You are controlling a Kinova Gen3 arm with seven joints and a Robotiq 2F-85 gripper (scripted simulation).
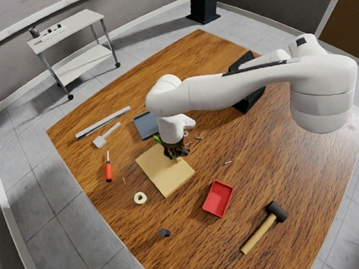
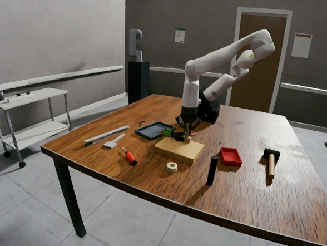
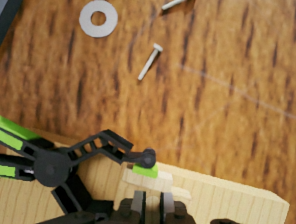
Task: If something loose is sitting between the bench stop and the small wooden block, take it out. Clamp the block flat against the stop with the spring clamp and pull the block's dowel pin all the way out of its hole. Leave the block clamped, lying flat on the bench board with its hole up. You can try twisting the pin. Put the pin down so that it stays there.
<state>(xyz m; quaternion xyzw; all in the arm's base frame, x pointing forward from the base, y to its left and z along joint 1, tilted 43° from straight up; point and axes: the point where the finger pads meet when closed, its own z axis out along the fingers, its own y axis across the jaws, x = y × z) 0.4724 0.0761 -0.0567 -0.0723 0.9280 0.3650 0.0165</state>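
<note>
The pale dowel pin lies 20 mm below my hand. From my hand the other things lie so: wooden block (40 mm below); bench board (50 mm below, 50 mm ahead, 10 mm to the right); red bin (230 mm to the left, 70 mm below, 10 mm ahead).
</note>
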